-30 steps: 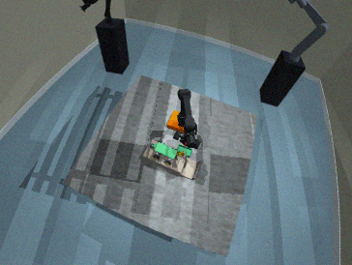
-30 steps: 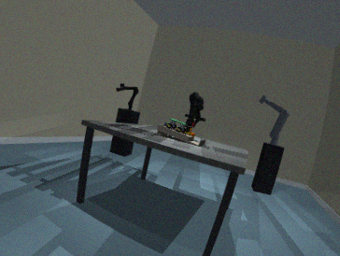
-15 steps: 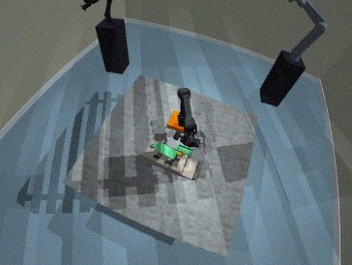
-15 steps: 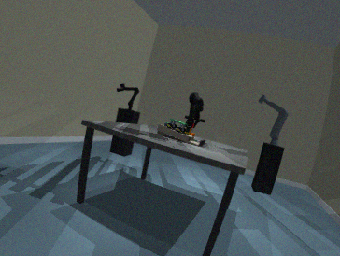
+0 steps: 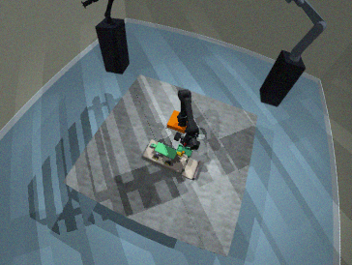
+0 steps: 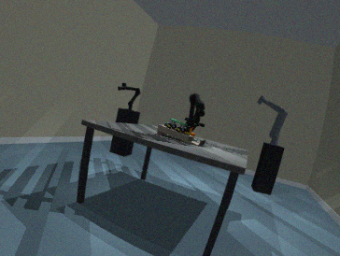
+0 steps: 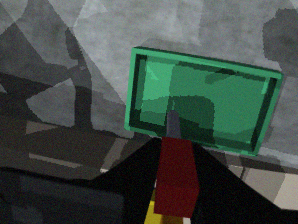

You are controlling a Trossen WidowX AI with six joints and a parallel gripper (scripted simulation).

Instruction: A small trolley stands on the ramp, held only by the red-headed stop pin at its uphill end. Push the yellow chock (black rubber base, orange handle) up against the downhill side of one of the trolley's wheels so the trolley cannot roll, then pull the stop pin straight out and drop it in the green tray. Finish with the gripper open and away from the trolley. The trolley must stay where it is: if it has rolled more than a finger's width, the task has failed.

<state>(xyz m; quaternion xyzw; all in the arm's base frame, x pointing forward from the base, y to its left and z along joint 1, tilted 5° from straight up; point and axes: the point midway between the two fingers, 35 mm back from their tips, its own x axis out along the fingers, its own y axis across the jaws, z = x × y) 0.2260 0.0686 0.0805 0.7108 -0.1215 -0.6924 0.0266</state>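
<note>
Right now the green tray is 1 cm to the left of my gripper tip and 10 cm below it. From my gripper tip the other things lie so: yellow chock: 6 cm ahead, 2 cm to the right, 1 cm below; then stop pin: right at my gripper tip; then green trolley: 10 cm ahead, 12 cm to the right, 2 cm above.
</note>
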